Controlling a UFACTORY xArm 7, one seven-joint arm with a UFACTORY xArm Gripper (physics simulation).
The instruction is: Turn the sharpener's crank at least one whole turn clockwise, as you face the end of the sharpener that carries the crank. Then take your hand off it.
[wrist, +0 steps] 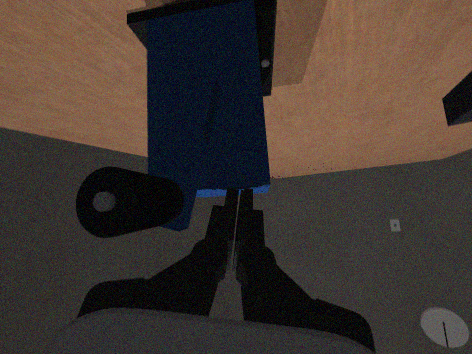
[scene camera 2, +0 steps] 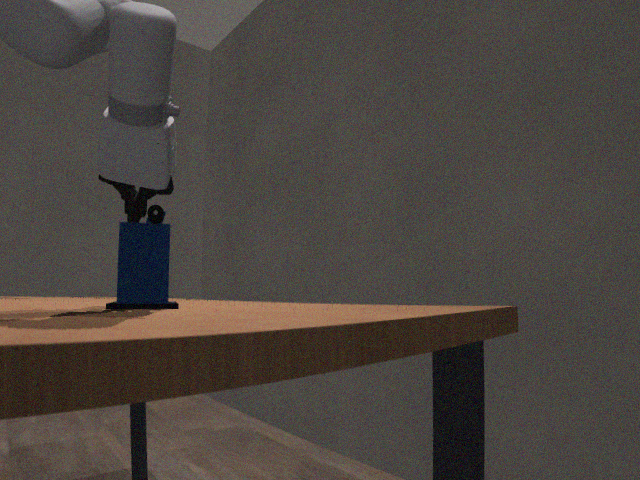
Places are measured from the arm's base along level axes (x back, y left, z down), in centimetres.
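Pixels of known places: gripper, fingertip midpoint: (wrist: 238, 204) (scene camera 2: 135, 217).
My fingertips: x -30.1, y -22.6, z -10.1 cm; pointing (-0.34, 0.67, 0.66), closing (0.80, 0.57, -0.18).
Behind a point stands the place of what it marks.
The sharpener (scene camera 2: 143, 263) {x -29.7, y -26.8, z -3.2 cm} (wrist: 205, 100) {x -28.9, y -26.5, z -4.8 cm} is an upright blue box on a black base. A thick black knob with a grey disc on its end, apparently the crank's handle (scene camera 2: 156, 213) {x -29.4, y -30.9, z -9.5 cm} (wrist: 131, 202) {x -28.6, y -30.3, z -9.8 cm}, stands at the box's top, right of the fingers in the scene view and left of them in the wrist view. A dark blue piece shows behind the handle; the rest of the crank is hidden. My gripper (scene camera 2: 133, 220) {x -30.1, y -22.6, z -10.1 cm} (wrist: 238, 204) {x -30.1, y -22.6, z -10.1 cm} is shut and empty, pointing down, with its tips at the level of the box's top edge, beside the handle. I cannot tell whether they touch either.
The sharpener's black base (scene camera 2: 173, 305) {x -34.6, y -26.9, z 3.2 cm} (wrist: 170, 11) {x -32.4, y -25.8, z 3.2 cm} rests on the wooden table (scene camera 2: 310, 315) {x -36.5, y -52.8, z 3.7 cm} (wrist: 365, 100) {x -22.3, y 0.9, z 3.7 cm}. A dark block-like object (wrist: 462, 102) {x -11.9, y 4.3, z 1.1 cm} shows at the wrist view's right edge. Grey walls (scene camera 2: 413, 180) stand behind the table.
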